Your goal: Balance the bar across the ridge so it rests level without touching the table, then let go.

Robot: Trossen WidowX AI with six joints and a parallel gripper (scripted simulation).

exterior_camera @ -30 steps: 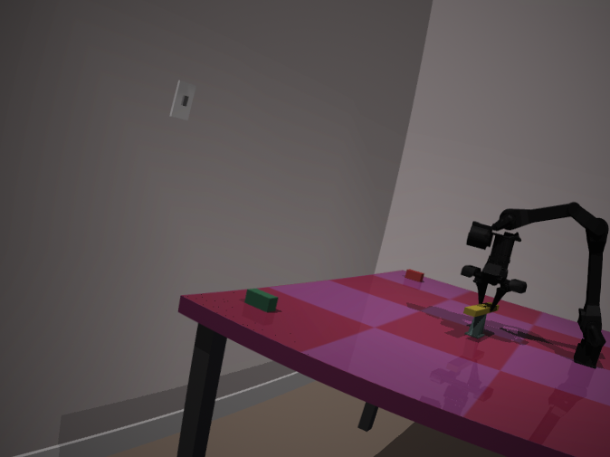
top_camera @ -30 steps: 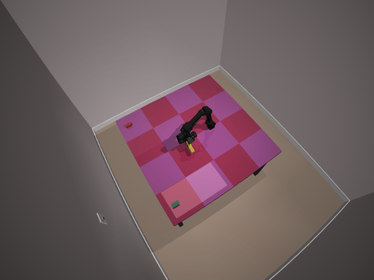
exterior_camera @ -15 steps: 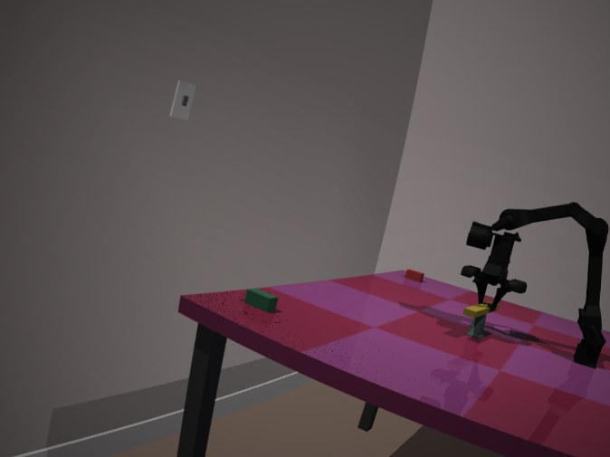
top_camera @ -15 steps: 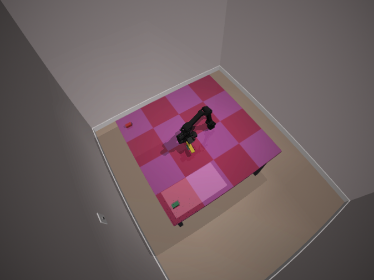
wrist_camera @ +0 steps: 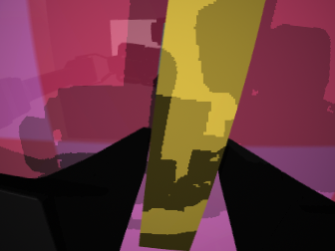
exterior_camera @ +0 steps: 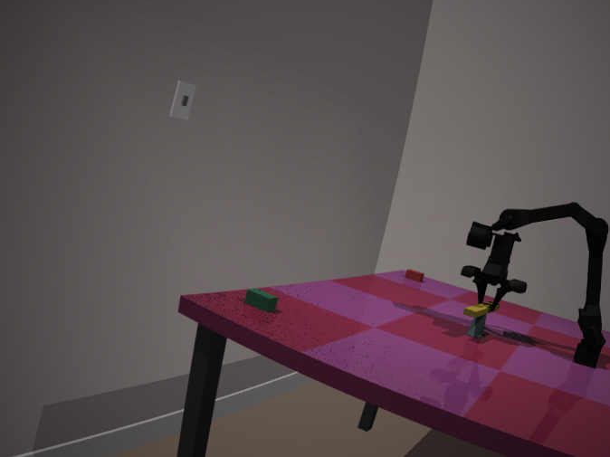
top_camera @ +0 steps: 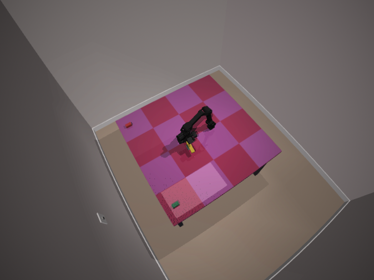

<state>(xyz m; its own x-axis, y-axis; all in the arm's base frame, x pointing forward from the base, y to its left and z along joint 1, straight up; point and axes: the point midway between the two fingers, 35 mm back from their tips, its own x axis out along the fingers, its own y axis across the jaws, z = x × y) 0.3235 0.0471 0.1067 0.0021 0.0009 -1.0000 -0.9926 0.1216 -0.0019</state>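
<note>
Right now the yellow bar is 30 mm to the left of my gripper tip. From my gripper tip the other things lie so: red block 550 mm to the right, 420 mm ahead, 60 mm below; then green block 450 mm to the left, 420 mm ahead, 60 mm below.
</note>
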